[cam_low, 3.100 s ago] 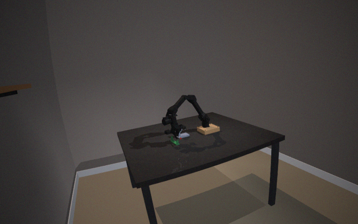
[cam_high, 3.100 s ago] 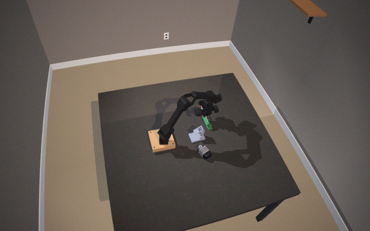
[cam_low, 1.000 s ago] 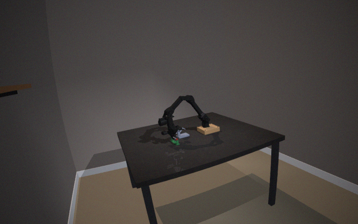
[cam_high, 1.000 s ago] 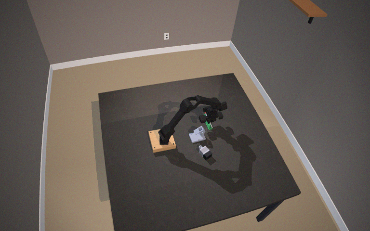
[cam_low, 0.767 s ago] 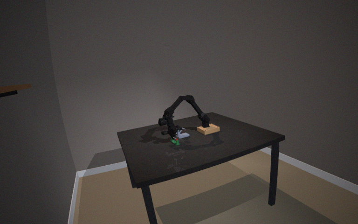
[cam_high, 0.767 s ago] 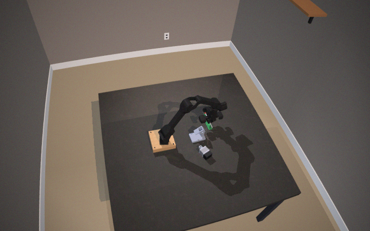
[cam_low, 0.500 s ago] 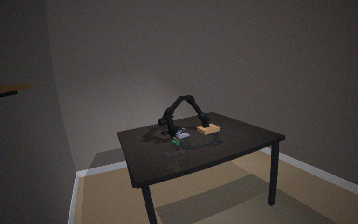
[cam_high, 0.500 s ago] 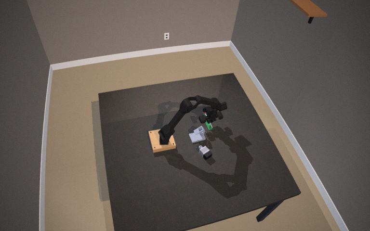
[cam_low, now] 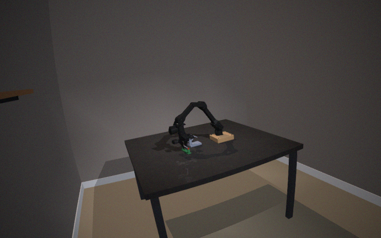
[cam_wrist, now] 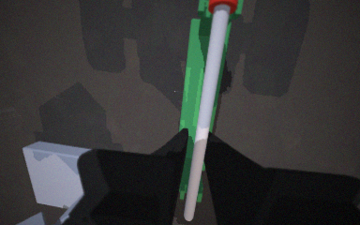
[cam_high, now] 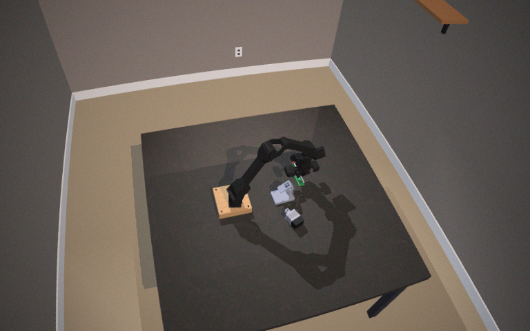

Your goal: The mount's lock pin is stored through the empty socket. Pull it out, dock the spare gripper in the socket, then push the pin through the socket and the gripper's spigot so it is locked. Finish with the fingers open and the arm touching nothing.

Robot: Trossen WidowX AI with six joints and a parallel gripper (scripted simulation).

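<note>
Now: the green strip 2 cm to the left of my gripper tip. Also, from my gripper tip: grey mount 11 cm to the right, 9 cm behind, 3 cm above; spare gripper 26 cm to the right, 7 cm behind.
</note>
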